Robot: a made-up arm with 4 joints. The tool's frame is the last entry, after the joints. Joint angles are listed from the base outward.
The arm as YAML. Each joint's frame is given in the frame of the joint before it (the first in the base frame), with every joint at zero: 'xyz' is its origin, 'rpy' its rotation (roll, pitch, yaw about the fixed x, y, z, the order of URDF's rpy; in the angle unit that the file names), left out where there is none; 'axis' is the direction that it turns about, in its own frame. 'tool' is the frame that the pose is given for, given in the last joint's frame.
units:
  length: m
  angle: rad
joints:
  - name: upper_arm
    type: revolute
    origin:
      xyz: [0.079, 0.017, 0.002]
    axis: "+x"
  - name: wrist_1
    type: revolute
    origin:
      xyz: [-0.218, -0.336, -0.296]
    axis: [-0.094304, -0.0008, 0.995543]
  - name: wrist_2
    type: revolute
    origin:
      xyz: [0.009, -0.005, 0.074]
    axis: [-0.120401, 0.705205, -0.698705]
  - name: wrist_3
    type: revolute
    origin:
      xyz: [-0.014, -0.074, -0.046]
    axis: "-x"
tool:
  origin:
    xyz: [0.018, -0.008, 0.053]
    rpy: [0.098, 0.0, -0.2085]
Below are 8 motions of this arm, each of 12 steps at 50 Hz.
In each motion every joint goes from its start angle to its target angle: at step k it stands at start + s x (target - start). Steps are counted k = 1, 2, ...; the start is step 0. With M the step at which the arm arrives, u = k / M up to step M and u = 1 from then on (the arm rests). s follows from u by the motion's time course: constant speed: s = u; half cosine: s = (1 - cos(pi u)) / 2; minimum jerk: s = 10 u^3 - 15 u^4 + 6 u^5.
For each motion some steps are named. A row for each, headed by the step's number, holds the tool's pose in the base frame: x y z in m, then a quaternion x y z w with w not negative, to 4 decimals.
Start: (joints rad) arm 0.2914 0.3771 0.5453 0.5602
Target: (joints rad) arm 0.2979 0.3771 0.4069 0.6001
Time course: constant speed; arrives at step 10
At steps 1, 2, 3, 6, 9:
1: -0.1234 -0.2918 -0.3121 -0.1829 0.1335 -0.0385 0.9733
2: -0.1230 -0.2913 -0.3125 -0.1823 0.1275 -0.0352 0.9743
3: -0.1226 -0.2908 -0.3130 -0.1817 0.1214 -0.0319 0.9753
6: -0.1214 -0.2893 -0.3143 -0.1798 0.1030 -0.0223 0.9780
9: -0.1202 -0.2878 -0.3155 -0.1779 0.0844 -0.0129 0.9803

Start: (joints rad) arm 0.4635 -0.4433 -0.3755 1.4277
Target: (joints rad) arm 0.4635 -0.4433 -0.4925 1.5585
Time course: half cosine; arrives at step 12
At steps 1, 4, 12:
1: -0.1255 -0.2016 -0.3889 -0.4007 -0.0657 -0.2511 0.8787
4: -0.1239 -0.2007 -0.3898 -0.4134 -0.0780 -0.2523 0.8714
12: -0.1188 -0.1979 -0.3925 -0.4531 -0.1169 -0.2583 0.8452

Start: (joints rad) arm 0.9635 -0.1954 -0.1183 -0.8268
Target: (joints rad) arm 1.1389 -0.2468 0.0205 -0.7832
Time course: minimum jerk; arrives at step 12
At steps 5, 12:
5: -0.1458 -0.0171 -0.5168 0.8235 0.0596 -0.1486 0.5443
12: -0.1581 0.0418 -0.5143 0.8373 0.1063 -0.1891 0.5020

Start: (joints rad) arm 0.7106 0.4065 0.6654 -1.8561
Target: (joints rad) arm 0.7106 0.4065 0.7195 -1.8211
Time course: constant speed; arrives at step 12
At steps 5, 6, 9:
5: -0.1606 -0.1701 -0.4965 0.8914 0.2436 -0.2080 0.3206
6: -0.1611 -0.1704 -0.4962 0.8903 0.2439 -0.2101 0.3221
9: -0.1625 -0.1713 -0.4951 0.8869 0.2449 -0.2163 0.3267

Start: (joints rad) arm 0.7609 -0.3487 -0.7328 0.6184
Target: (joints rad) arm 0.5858 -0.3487 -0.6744 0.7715
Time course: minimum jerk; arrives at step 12
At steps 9, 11, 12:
9: -0.1226 -0.1769 -0.4014 0.0116 -0.2427 -0.1917 0.9509
11: -0.1227 -0.1830 -0.3981 -0.0042 -0.2416 -0.1918 0.9512
12: -0.1227 -0.1833 -0.3979 -0.0050 -0.2416 -0.1918 0.9512

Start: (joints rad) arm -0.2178 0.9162 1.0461 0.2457
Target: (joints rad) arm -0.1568 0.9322 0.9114 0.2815
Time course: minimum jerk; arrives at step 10
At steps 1, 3, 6, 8, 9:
1: -0.1092 -0.3981 -0.1007 -0.4353 0.2233 -0.0414 0.8712
3: -0.1085 -0.3969 -0.1053 -0.4302 0.2184 -0.0303 0.8754
6: -0.1061 -0.3926 -0.1209 -0.4124 0.2007 0.0065 0.8886
8: -0.1049 -0.3901 -0.1286 -0.4032 0.1912 0.0245 0.8946
9: -0.1047 -0.3896 -0.1300 -0.4014 0.1893 0.0280 0.8957

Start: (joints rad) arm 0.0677 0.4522 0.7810 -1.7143
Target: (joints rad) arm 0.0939 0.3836 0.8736 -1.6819
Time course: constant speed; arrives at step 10
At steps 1, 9, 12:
1: -0.1641 -0.4323 -0.2720 0.6829 0.1760 -0.3069 0.6391
9: -0.1783 -0.4239 -0.2750 0.6735 0.1586 -0.3570 0.6276
12: -0.1800 -0.4227 -0.2753 0.6722 0.1566 -0.3632 0.6259

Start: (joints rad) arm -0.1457 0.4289 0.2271 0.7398
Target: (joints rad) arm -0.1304 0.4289 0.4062 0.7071
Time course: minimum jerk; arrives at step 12
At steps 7, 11, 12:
7: -0.1171 -0.3865 -0.1637 -0.4309 0.0327 0.0246 0.9015
11: -0.1188 -0.3864 -0.1646 -0.4332 0.0572 0.0076 0.8994
12: -0.1188 -0.3864 -0.1646 -0.4332 0.0575 0.0074 0.8994

